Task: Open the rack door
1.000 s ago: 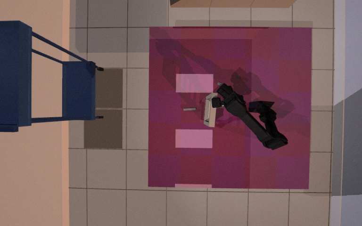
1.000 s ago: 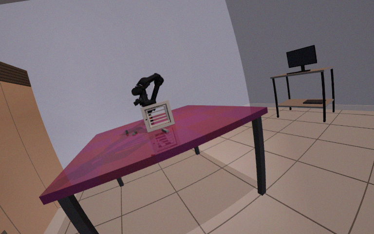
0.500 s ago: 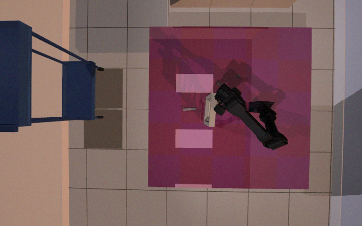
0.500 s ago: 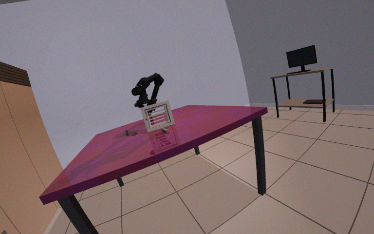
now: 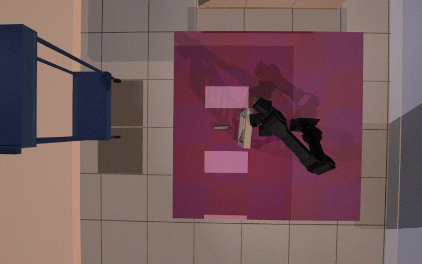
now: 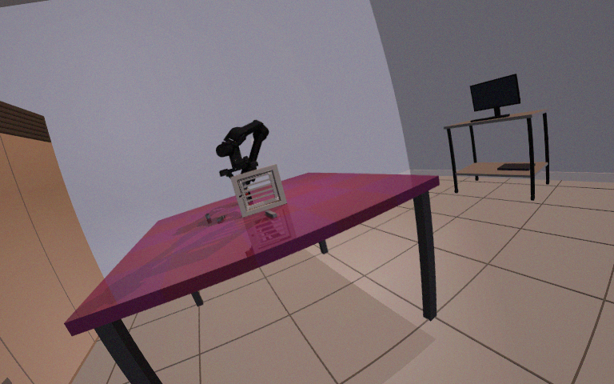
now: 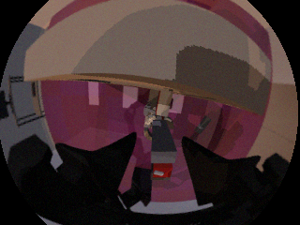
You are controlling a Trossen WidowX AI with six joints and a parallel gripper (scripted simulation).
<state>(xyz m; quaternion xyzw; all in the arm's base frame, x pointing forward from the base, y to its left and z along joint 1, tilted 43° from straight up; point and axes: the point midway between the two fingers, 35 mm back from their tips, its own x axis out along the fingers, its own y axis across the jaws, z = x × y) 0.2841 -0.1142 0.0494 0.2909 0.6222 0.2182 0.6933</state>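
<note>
My gripper tip is 20 mm above the red handle and 10 mm to the right of it.
</note>
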